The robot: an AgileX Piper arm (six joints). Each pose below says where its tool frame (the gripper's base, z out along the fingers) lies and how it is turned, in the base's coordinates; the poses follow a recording.
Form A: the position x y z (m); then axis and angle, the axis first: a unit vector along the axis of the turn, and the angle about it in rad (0 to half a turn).
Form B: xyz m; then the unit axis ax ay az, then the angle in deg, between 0 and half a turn. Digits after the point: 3 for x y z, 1 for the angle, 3 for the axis.
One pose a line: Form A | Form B
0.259 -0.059 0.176 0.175 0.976 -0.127 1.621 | 0.259 -0.059 0.176 0.175 0.976 -0.127 92.9
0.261 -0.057 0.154 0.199 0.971 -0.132 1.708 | 0.261 -0.057 0.154 0.199 0.971 -0.132 97.9
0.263 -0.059 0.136 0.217 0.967 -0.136 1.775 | 0.263 -0.059 0.136 0.217 0.967 -0.136 101.7
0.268 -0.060 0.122 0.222 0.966 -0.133 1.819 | 0.268 -0.060 0.122 0.222 0.966 -0.133 104.2
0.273 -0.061 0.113 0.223 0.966 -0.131 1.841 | 0.273 -0.061 0.113 0.223 0.966 -0.131 105.5
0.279 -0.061 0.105 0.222 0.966 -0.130 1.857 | 0.279 -0.061 0.105 0.222 0.966 -0.130 106.4
